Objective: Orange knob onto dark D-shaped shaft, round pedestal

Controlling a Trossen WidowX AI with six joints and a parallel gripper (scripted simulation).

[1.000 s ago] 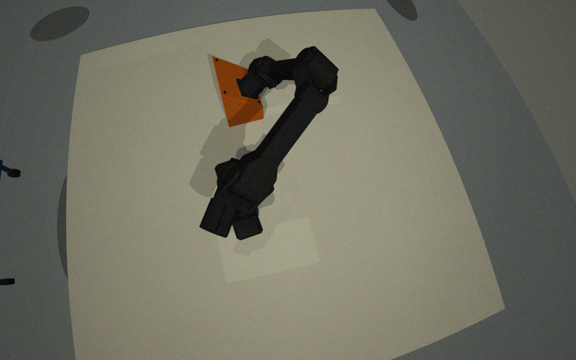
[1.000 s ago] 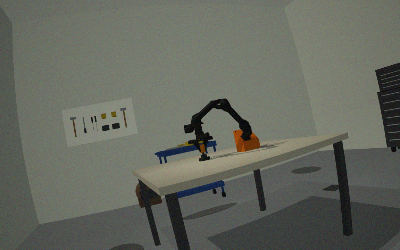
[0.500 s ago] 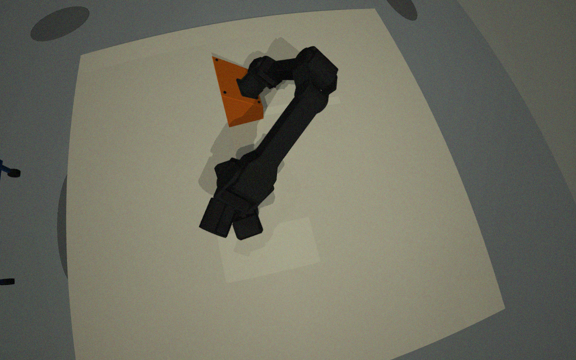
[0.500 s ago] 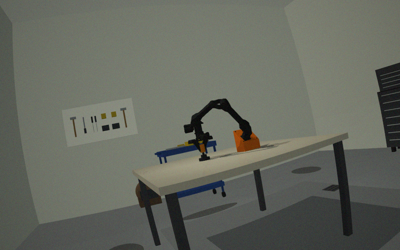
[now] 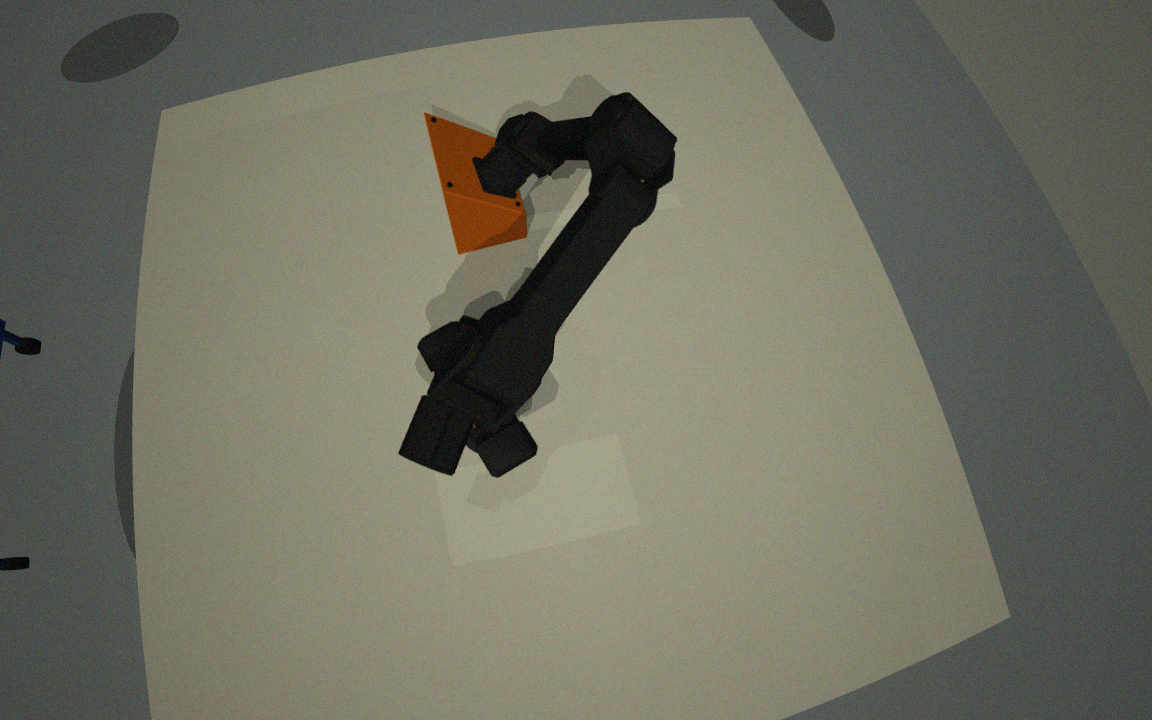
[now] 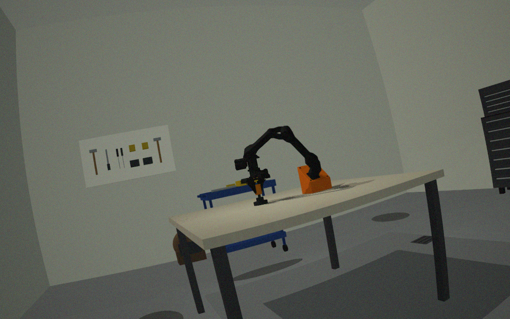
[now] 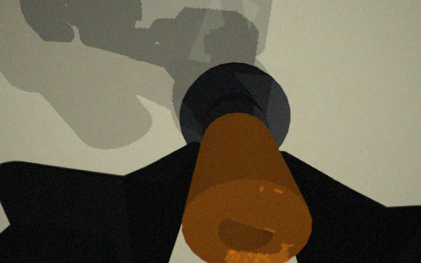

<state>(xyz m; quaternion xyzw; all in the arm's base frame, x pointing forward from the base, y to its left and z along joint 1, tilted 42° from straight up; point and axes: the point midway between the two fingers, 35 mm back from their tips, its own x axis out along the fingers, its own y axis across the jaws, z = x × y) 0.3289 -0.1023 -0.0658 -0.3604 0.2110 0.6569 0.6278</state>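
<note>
My gripper tip is now 20 mm below the orange knob. The rest, counted from my gripper tip: dark round pedestal 40 mm below.
</note>
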